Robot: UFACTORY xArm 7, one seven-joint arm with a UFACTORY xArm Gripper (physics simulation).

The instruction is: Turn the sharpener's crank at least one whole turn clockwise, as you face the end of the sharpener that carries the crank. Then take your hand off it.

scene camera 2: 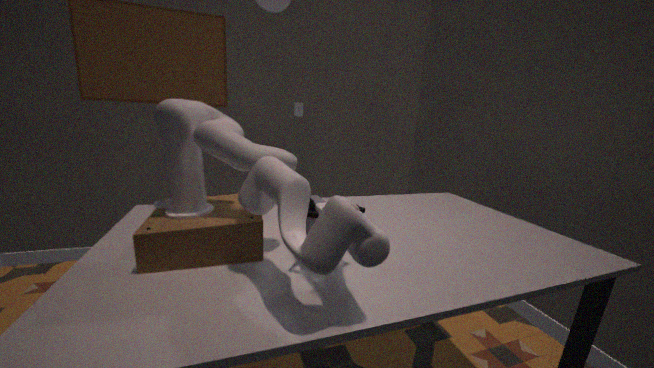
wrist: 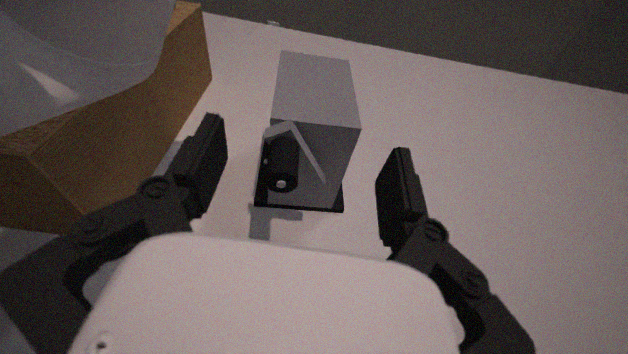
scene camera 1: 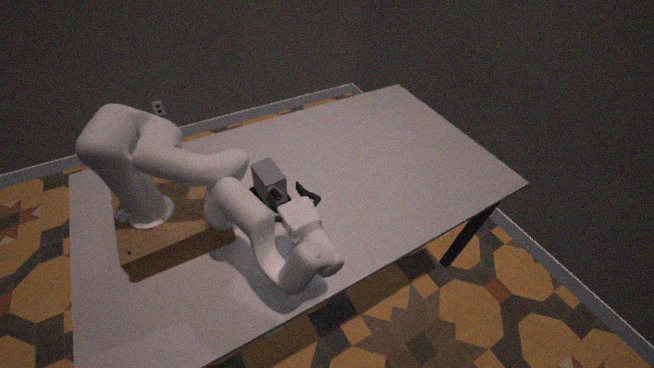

Observation:
The pictures show: my gripper and a black crank knob.

